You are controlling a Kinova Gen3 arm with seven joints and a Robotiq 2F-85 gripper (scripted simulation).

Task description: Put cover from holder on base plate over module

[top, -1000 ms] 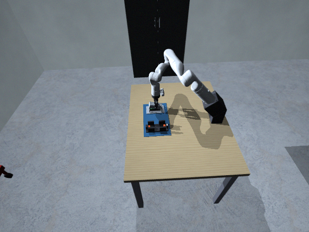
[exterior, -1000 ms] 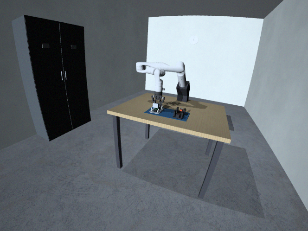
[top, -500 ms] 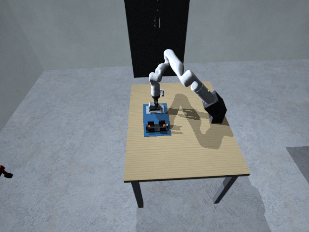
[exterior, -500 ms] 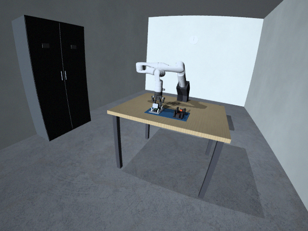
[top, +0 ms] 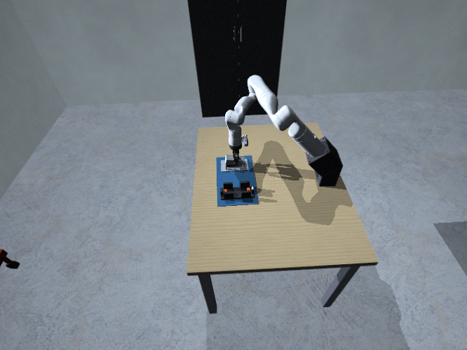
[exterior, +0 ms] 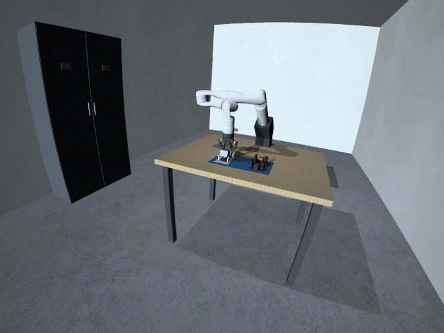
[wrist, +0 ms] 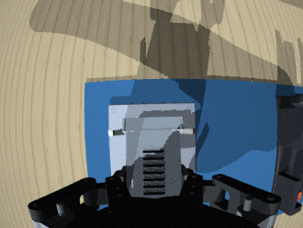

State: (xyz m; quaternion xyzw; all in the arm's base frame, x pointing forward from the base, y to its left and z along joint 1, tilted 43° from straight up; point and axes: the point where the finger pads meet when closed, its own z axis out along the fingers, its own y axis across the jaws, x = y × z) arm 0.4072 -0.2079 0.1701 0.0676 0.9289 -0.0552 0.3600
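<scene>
The light grey cover is 1 cm below my hand and 1 cm ahead of it.
</scene>
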